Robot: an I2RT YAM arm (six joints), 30 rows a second.
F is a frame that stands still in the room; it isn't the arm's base.
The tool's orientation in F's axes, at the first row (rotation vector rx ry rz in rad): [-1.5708 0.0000 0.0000]
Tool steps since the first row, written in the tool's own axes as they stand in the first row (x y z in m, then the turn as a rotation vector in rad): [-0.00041 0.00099 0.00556 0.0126 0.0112 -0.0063]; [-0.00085 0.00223 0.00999 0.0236 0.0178 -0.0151]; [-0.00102 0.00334 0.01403 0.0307 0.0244 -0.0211]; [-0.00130 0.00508 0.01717 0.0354 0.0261 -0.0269]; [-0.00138 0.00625 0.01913 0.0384 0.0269 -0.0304]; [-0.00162 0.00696 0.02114 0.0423 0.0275 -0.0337]
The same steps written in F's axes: [-0.00041 0.00556 -0.00099 0.0126 -0.0063 -0.0112]; [-0.00085 0.00999 -0.00223 0.0236 -0.0151 -0.0178]; [-0.00102 0.01403 -0.00334 0.0307 -0.0211 -0.0244]; [-0.00130 0.01717 -0.00508 0.0354 -0.0269 -0.0261]; [-0.00138 0.01913 -0.00625 0.0384 -0.0304 -0.0269]; [-0.00162 0.02114 -0.00696 0.0423 -0.0337 -0.0275]
